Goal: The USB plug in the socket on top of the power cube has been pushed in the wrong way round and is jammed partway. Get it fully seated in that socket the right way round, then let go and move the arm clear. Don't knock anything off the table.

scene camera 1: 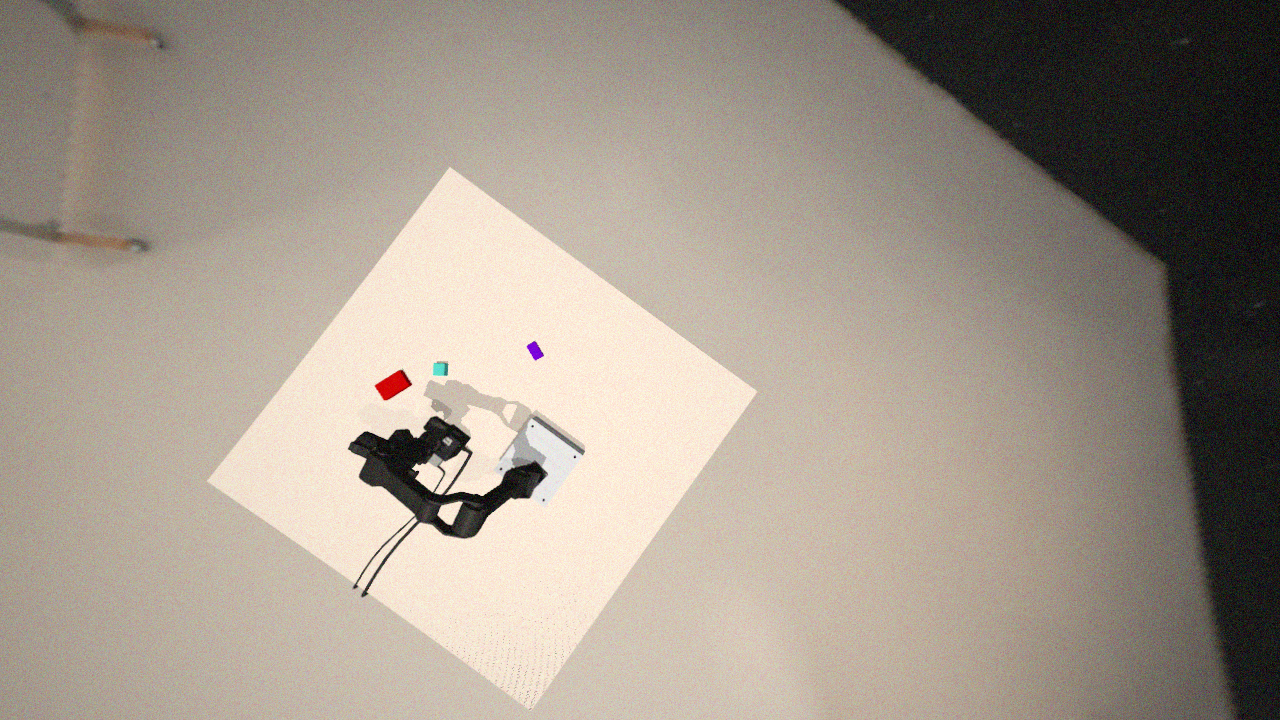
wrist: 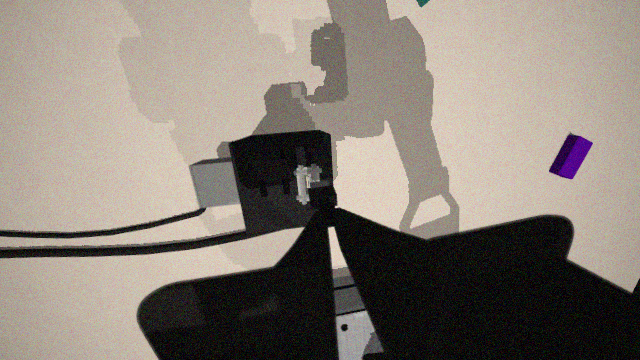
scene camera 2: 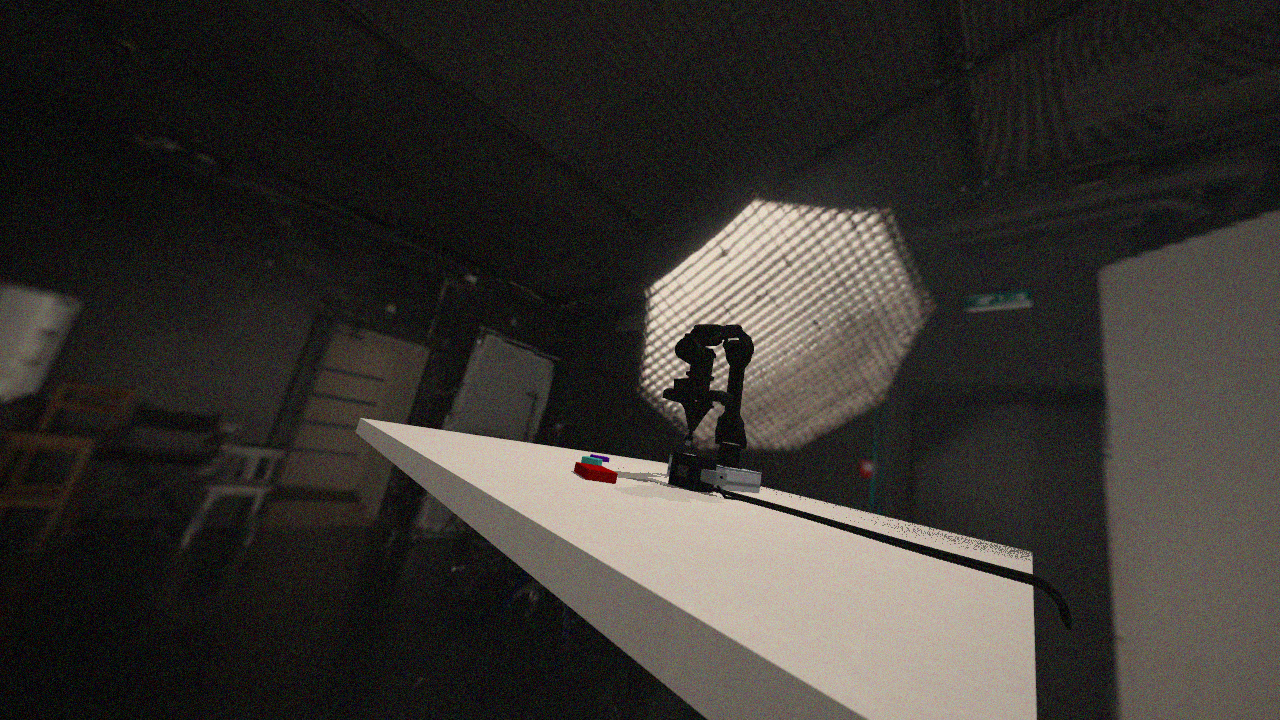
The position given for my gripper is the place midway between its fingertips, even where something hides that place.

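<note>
Scene camera 2 has my gripper (scene camera 2: 691, 430) in it. In the wrist view there's my gripper (wrist: 328, 217) again, holding a USB plug (wrist: 322, 196), and you'd also find a purple block (wrist: 575, 148) there. Scene camera 1 shows my gripper (scene camera 1: 438, 442) too, plus a black power cube (scene camera 1: 460, 438).
</note>
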